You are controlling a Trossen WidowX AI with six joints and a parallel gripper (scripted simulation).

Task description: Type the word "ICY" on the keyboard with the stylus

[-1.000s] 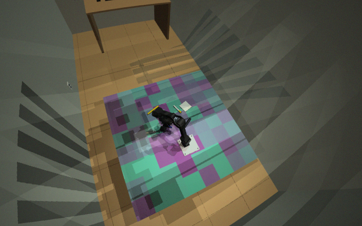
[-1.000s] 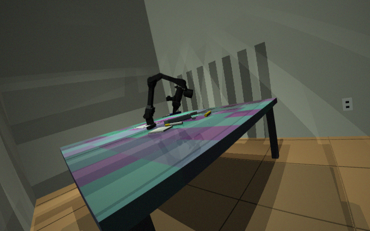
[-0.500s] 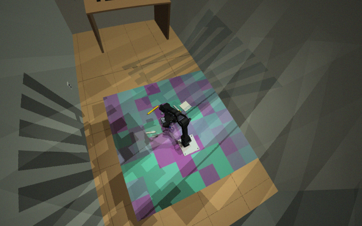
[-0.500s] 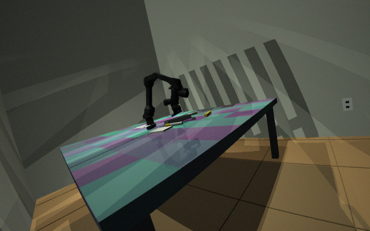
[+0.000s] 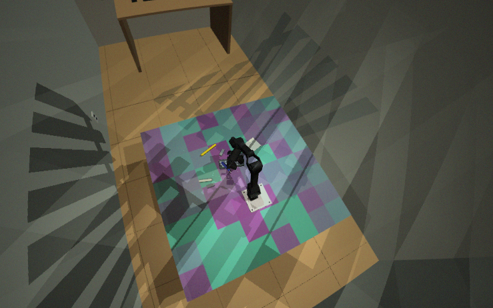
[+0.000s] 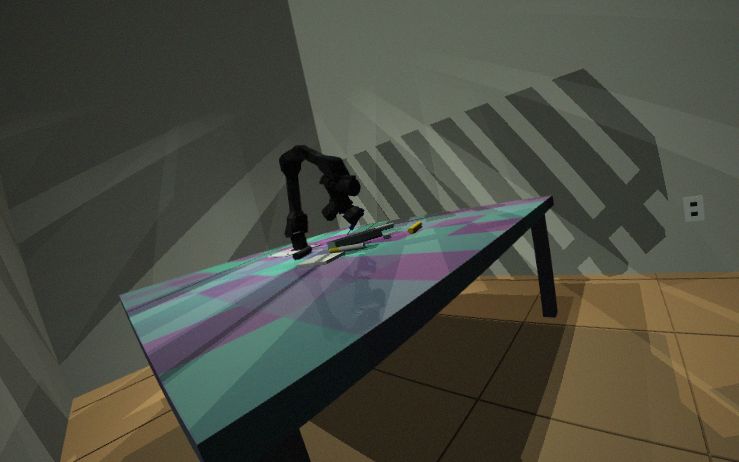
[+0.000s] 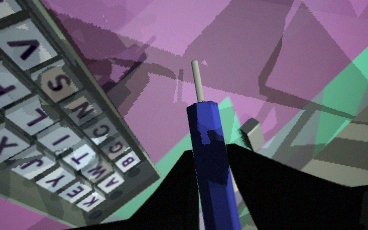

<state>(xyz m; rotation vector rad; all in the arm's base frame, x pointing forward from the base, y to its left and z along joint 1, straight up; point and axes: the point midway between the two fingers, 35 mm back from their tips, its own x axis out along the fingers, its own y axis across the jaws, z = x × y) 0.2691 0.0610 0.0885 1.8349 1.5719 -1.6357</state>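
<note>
Now: gripper tip 10 mm past the blue stylus, 10 mm to the left of it and 10 mm above it. From my gripper tip the other things lie so: yellow rod: 230 mm ahead, 50 mm to the left, 60 mm below; then grey stylus tip: 30 mm behind, 20 mm to the right, 30 mm below.
</note>
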